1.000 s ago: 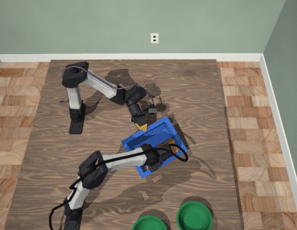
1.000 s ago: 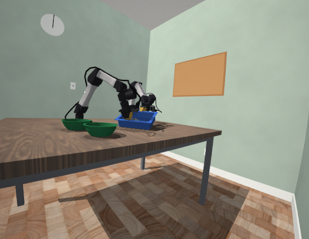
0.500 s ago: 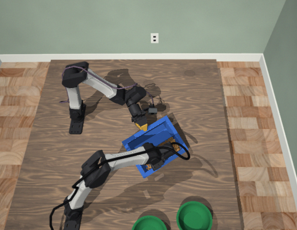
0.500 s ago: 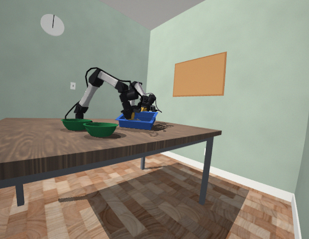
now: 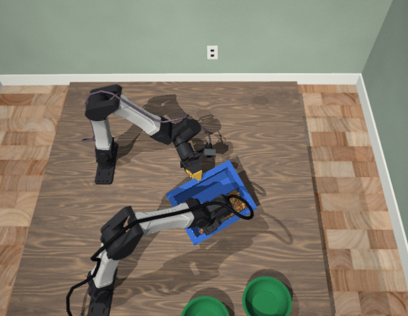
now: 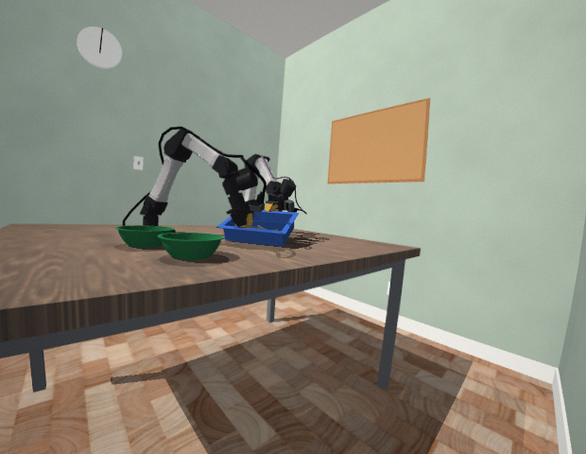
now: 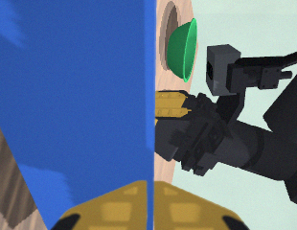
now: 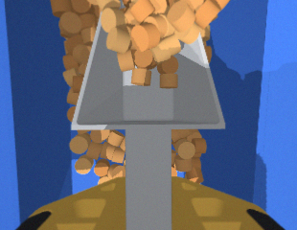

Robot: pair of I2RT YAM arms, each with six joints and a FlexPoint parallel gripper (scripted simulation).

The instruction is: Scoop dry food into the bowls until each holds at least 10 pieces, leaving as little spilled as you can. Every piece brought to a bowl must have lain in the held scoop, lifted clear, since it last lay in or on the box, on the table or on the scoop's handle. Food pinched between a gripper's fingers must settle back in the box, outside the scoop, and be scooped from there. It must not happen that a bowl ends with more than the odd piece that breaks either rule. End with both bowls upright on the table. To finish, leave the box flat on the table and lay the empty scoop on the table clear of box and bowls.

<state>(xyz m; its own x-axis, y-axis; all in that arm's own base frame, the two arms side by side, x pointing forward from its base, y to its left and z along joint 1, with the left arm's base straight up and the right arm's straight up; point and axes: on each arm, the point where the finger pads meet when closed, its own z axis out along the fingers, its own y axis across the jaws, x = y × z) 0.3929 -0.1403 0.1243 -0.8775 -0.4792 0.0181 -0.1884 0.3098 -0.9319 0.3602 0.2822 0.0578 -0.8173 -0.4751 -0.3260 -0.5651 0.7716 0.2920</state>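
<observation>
Right now the grey scoop is 40 mm ahead of my right hand, 20 mm to the left of it and 20 mm below it. Also, from my right hand: blue box: 60 mm to the left, 10 mm ahead, 10 mm above.
</observation>
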